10 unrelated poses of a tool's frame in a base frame.
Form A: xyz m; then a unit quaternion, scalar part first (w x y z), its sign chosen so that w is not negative.
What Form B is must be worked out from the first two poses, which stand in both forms.
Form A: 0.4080 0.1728 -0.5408 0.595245 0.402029 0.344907 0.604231
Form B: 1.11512 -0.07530 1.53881 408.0 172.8 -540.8
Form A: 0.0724 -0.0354 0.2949 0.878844 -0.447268 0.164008 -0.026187
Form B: -0.96875 0.26805 -0.20123 72.4 -35.4 294.9
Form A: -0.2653 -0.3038 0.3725 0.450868 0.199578 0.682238 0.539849
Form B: 1.58232 0.41121 2.16578 -265.3 -303.8 372.5
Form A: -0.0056 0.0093 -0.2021 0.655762 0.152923 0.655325 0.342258
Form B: 1.42649 0.85534 1.71333 -5.6 9.3 -202.1
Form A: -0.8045 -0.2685 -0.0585 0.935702 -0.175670 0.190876 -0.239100
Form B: -0.45186 0.27672 -0.56434 -804.5 -268.5 -58.5
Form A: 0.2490 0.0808 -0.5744 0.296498 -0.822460 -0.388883 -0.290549
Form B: -2.76161 -0.78742 0.72392 249.0 80.8 -574.4
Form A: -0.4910 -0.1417 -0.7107 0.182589 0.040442 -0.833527 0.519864
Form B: -2.00285 -0.35377 3.01071 -491.0 -141.7 -710.7
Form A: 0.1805 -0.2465 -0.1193 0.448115 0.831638 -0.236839 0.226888
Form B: 2.23117 -0.63061 -0.23822 180.5 -246.5 -119.3
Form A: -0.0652 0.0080 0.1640 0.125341 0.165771 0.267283 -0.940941
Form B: -0.52202 0.38868 -2.98178 -65.2 8.0 164.0
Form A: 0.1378 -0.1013 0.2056 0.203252 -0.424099 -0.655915 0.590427
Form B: -1.79924 0.23636 2.18170 137.8 -101.3 205.6
